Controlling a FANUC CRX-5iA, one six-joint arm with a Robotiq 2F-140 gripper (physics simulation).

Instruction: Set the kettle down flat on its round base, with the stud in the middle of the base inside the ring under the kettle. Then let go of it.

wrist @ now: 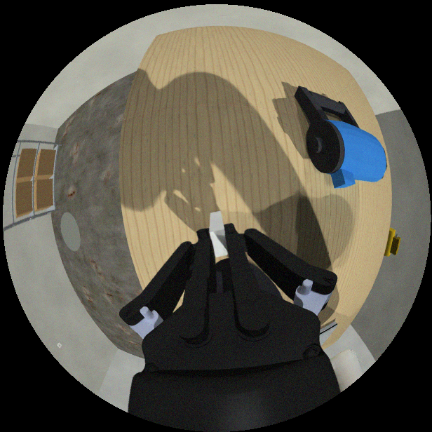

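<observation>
The blue kettle [362,152] lies on its side on the wooden table at the upper right of the wrist view. Its black lid end [326,147] faces the middle of the view, its black handle [325,102] points to the top of the view, and its short blue spout [343,178] points toward the bottom. The dark round base [261,284] lies below and behind my fingers, which hide much of it; its stud cannot be made out. My gripper [217,221] is shut and empty, at the lower middle, apart from the kettle.
The wooden table [150,165] ends at the left beside a mottled grey-brown surface [95,200] with a pale round patch. A yellow object [391,242] shows beyond the table's right edge. A window [35,181] is at the far left. The gripper's shadow falls across the table.
</observation>
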